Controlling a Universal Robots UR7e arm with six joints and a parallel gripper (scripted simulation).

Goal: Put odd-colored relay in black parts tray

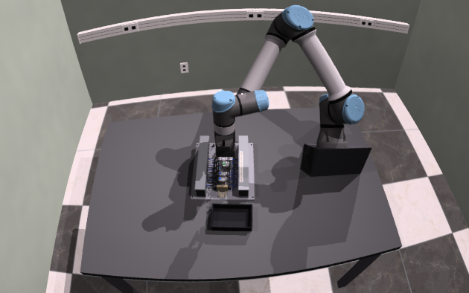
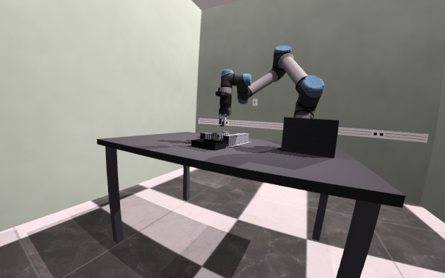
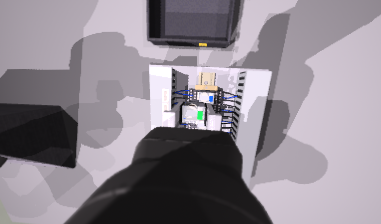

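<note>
Now: hand 20 mm past the black parts tray, 170 mm to the right of it and 130 mm above it.
</note>
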